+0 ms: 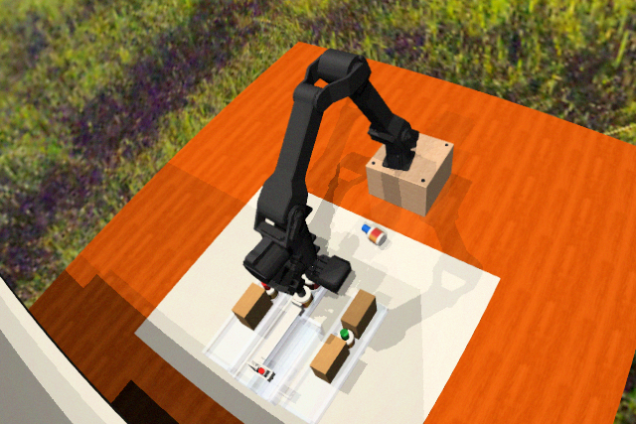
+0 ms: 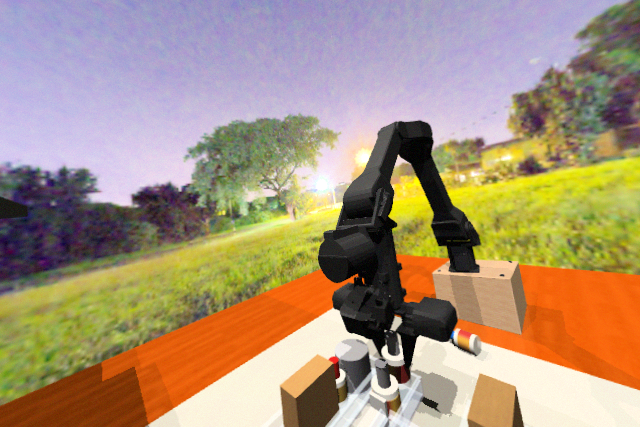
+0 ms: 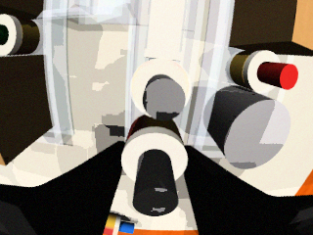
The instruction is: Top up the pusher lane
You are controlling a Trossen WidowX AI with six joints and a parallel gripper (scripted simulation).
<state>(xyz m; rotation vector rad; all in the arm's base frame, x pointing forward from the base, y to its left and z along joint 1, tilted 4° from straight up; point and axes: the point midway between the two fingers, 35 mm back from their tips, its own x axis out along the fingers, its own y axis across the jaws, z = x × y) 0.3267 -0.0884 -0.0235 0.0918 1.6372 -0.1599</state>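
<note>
My gripper tip is now 80 mm to the left of the grey cylinder and 30 mm above it. From my gripper tip the other things lie so: clear lane tray 150 mm ahead, 40 mm below; then red mark 220 mm ahead, 10 mm above.
</note>
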